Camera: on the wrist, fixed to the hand. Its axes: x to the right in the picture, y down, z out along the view.
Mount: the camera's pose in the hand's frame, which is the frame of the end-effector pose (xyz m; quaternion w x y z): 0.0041 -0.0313 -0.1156 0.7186 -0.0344 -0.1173 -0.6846
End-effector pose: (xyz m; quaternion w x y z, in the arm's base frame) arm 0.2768 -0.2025 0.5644 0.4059 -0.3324 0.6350 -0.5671
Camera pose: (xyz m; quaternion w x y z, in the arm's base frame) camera 0.1706 -0.1583 0.5980 0.0335 0.7540 -0.2006 0.6245
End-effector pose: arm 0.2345 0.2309 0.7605 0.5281 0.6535 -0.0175 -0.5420
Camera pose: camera 0.3030 0.3199 0.7187 0.0289 0.3998 0.3915 -0.8283
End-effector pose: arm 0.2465 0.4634 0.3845 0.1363 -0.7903 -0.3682 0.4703
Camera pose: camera 0.3310 0.5031 0.4596 0.3496 -0.2654 -0.8378 0.3247
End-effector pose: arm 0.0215 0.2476 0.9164 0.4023 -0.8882 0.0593 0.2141
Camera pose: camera 0.0723 0.1833 1.0038 0.4120 -0.6675 -0.6200 -0.0153
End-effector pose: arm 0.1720 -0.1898 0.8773 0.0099 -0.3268 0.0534 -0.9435
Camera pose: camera 0.0979 -0.1480 0.7929 0.6438 0.3824 0.1541 0.6446
